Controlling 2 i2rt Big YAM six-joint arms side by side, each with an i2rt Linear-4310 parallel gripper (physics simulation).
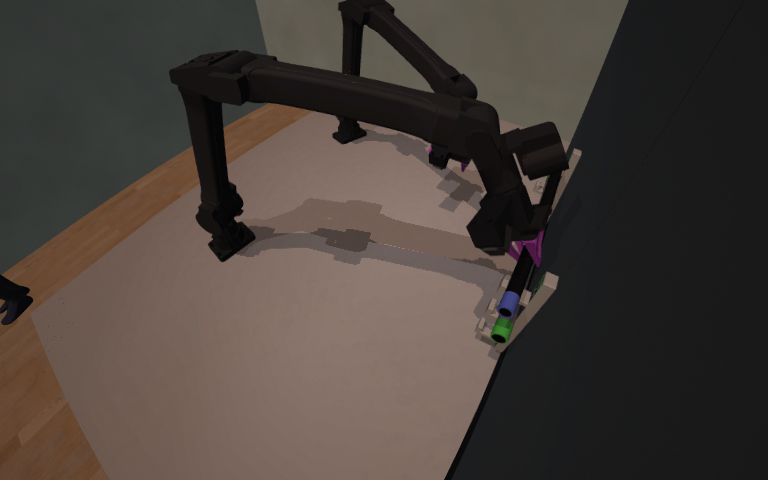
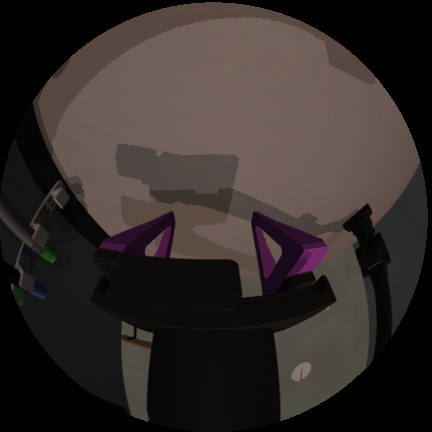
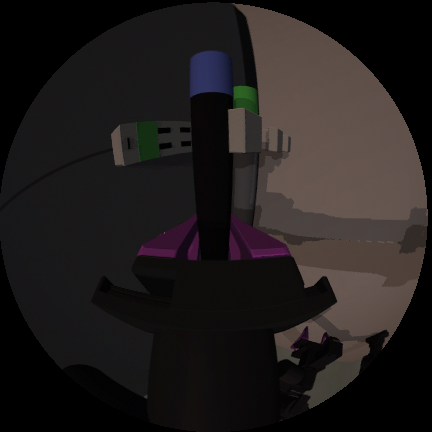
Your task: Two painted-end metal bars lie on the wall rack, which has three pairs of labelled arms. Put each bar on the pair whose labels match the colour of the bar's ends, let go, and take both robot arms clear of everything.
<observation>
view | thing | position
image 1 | blue-ended bar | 509, 302
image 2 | my left gripper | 212, 216
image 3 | my right gripper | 213, 217
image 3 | green-ended bar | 244, 167
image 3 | blue-ended bar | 210, 72
</observation>
